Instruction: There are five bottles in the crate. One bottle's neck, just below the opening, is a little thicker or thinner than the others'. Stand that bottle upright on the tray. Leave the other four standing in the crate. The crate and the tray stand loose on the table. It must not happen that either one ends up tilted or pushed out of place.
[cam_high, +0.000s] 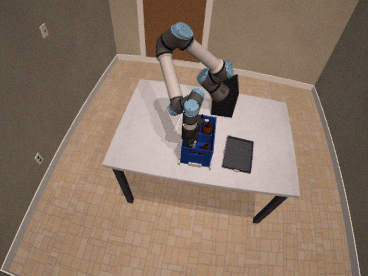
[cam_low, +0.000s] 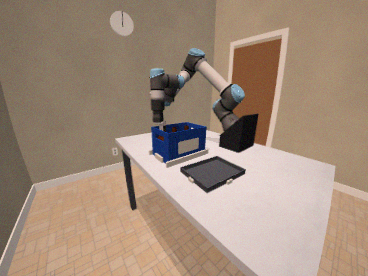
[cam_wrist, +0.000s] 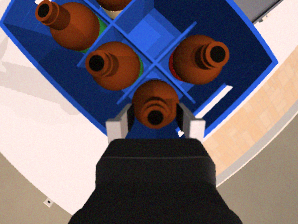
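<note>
The bottle lies 7 cm below my hand. Also, from my hand: dark tray (7 cm behind, 32 cm to the left, 15 cm below); then blue crate (9 cm behind, 5 cm to the left, 8 cm below).
</note>
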